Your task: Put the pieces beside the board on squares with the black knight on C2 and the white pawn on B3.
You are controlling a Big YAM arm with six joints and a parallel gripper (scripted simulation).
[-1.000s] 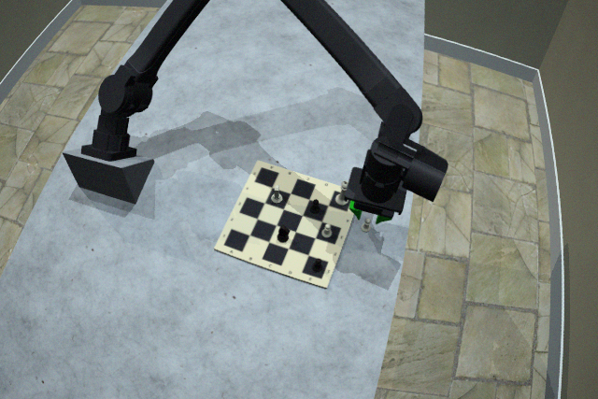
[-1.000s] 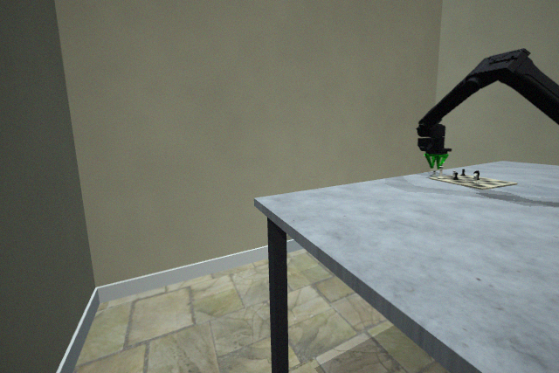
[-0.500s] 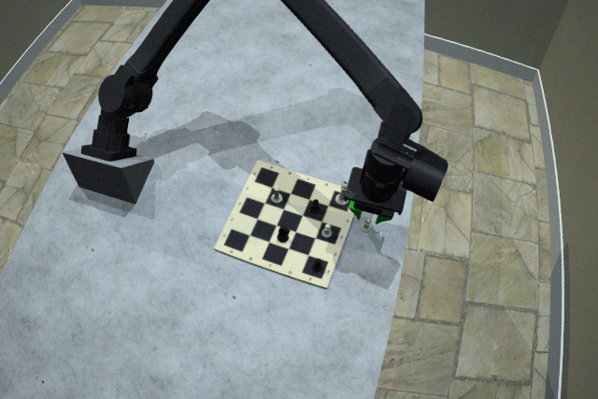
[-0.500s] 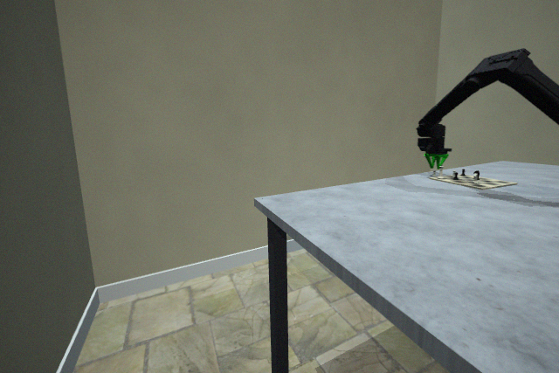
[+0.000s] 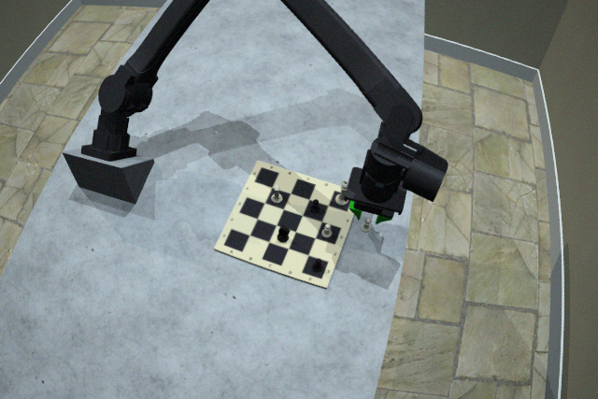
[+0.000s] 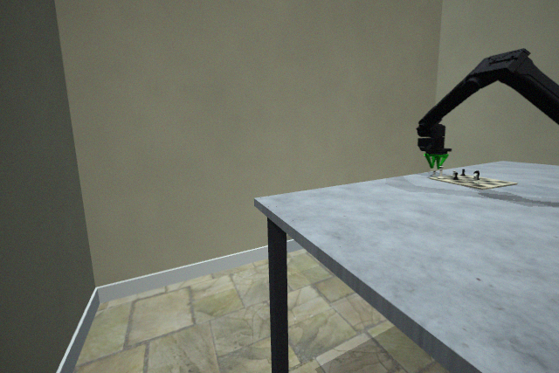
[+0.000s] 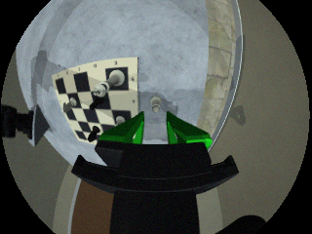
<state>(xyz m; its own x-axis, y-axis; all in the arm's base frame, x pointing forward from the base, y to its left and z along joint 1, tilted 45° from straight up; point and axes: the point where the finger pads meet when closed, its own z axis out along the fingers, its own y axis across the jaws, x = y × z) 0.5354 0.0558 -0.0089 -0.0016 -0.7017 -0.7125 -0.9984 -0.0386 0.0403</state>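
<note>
Right now my hand is 140 mm past the chessboard, 40 mm above it and 30 mm to the left of it. The rest, counted from my hand: tall white piece 60 mm behind, 50 mm to the left, 10 mm below; then black knight 140 mm behind, 60 mm to the right, 20 mm below.
</note>
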